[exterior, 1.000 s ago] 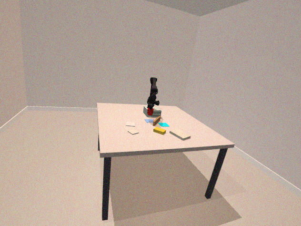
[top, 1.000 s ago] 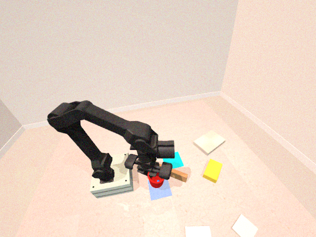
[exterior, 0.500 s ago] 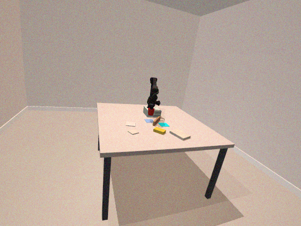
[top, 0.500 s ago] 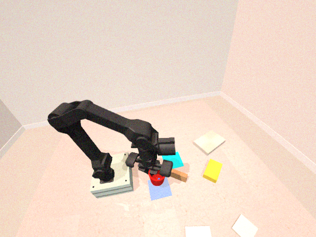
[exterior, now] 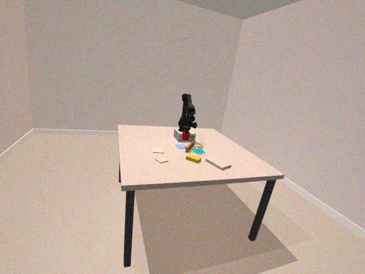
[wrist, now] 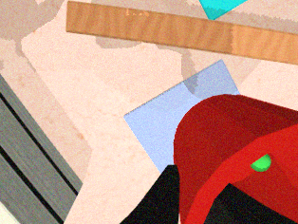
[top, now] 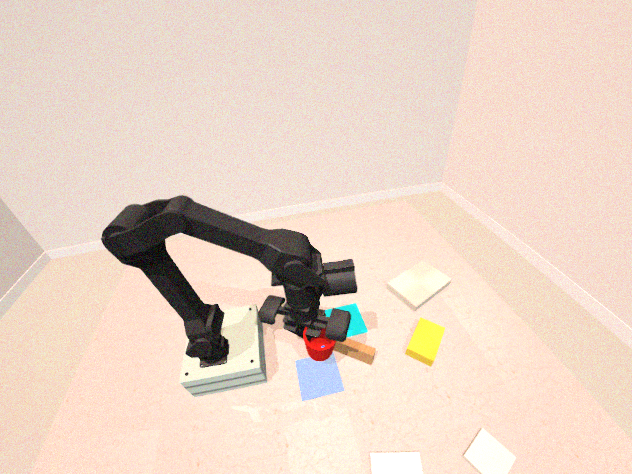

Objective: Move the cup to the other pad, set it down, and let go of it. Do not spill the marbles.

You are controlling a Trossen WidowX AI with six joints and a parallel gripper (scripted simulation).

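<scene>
Right now my gripper tip is 40 mm short of the green marble, 30 mm to the left of it and 30 mm above it. From my gripper tip the other things lie so: wooden bar (60 mm ahead, 30 mm to the left, 100 mm below); then light blue pad (10 mm ahead, 40 mm to the right, 130 mm below); then red cup (30 mm ahead, 20 mm to the right).
</scene>
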